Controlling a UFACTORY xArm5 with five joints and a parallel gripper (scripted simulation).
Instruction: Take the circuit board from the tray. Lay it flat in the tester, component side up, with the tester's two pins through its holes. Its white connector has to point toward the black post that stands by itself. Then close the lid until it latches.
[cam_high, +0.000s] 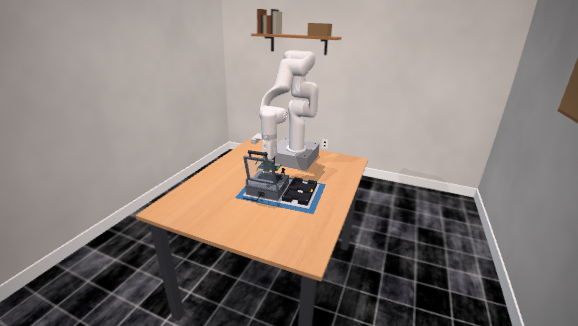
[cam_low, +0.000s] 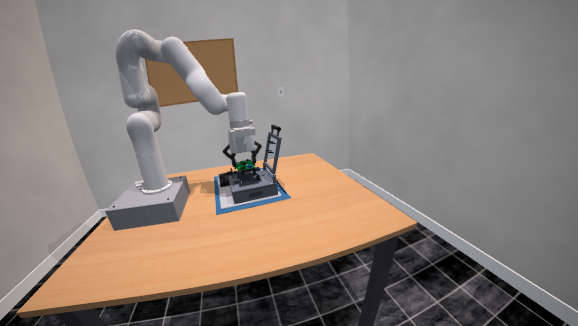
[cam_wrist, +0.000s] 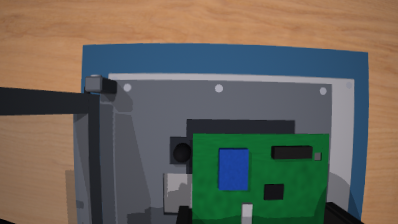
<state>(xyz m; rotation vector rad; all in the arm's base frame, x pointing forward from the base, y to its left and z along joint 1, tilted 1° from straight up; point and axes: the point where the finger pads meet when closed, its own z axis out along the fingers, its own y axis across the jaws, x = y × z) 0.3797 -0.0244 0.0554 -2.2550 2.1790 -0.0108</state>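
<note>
The tester is 40 mm to the left of my hand, 30 mm ahead of it and 20 mm below it. Round my hand: clear-windowed lid 130 mm ahead, 50 mm above; green circuit board right at my hand.
</note>
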